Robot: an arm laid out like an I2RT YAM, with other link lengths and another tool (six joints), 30 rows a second.
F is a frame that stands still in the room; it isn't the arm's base.
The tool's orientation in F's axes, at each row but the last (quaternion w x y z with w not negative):
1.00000 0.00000 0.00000 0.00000
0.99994 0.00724 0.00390 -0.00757
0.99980 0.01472 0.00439 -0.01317
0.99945 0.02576 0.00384 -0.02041
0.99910 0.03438 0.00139 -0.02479
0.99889 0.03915 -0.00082 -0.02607
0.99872 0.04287 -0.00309 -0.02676
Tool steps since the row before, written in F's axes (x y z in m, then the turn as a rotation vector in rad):
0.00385 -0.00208 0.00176 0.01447 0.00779 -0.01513
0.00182 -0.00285 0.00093 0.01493 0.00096 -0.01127
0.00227 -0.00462 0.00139 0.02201 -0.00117 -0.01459
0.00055 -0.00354 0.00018 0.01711 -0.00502 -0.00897
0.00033 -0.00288 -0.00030 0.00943 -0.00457 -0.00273
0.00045 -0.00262 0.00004 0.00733 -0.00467 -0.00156
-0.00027 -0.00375 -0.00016 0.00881 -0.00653 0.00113
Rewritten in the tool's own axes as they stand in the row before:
0.00385 -0.00208 0.00176 0.01447 0.00779 -0.01513
0.00186 -0.00281 0.00099 0.01500 0.00102 -0.01117
0.00238 -0.00452 0.00154 0.02217 -0.00101 -0.01436
0.00069 -0.00350 0.00037 0.01738 -0.00477 -0.00859
0.00047 -0.00287 -0.00010 0.00966 -0.00427 -0.00240
0.00059 -0.00258 0.00024 0.00756 -0.00439 -0.00122
-0.00007 -0.00376 0.00016 0.00915 -0.00593 0.00161

